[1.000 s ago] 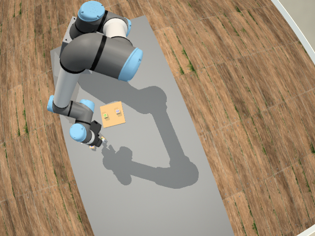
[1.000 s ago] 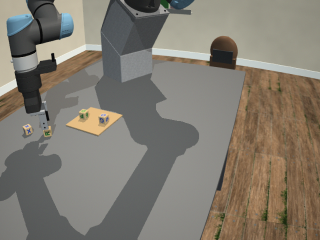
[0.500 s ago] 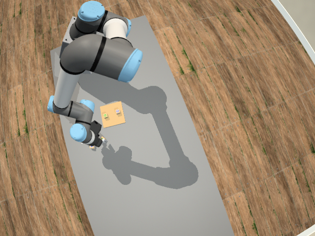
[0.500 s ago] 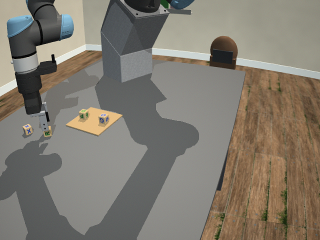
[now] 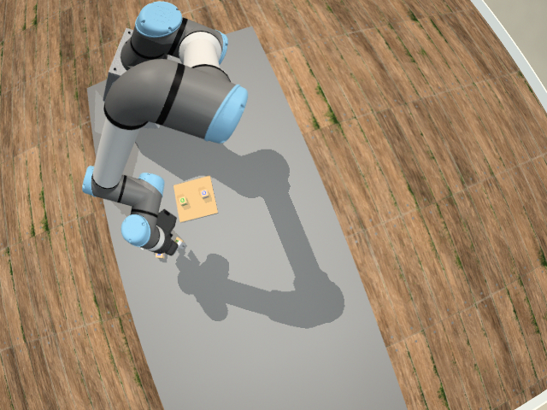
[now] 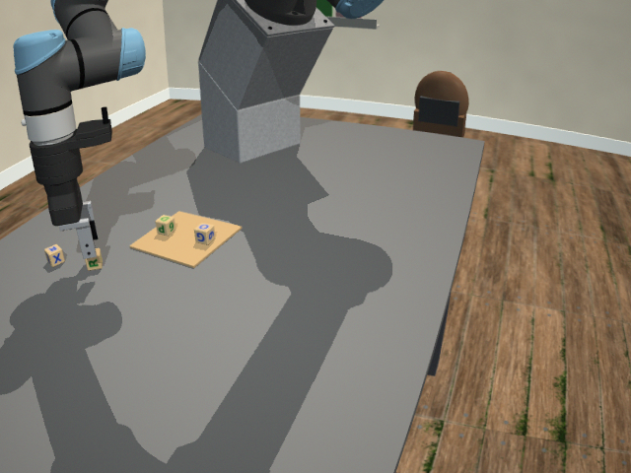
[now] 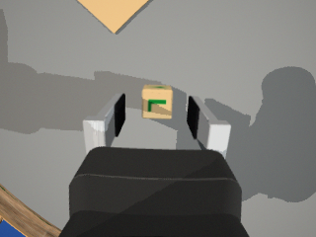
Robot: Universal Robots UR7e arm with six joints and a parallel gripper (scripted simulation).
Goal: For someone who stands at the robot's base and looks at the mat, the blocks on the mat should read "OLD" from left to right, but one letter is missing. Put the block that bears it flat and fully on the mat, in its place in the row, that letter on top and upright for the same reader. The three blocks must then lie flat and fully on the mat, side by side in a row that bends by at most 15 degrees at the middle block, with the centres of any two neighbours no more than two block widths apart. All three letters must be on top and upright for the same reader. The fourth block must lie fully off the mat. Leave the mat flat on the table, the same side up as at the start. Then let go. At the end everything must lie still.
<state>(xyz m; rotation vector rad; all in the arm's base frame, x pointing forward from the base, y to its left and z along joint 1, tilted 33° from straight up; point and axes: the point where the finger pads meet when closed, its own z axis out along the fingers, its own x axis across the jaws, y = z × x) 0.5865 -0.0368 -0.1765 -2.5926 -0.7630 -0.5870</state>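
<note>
My gripper is now 130 mm past the tan mat, 100 mm to the right of it and 50 mm above it. The rest, counted from my hand: O block: 140 mm to the left, 130 mm behind, 30 mm below.
</note>
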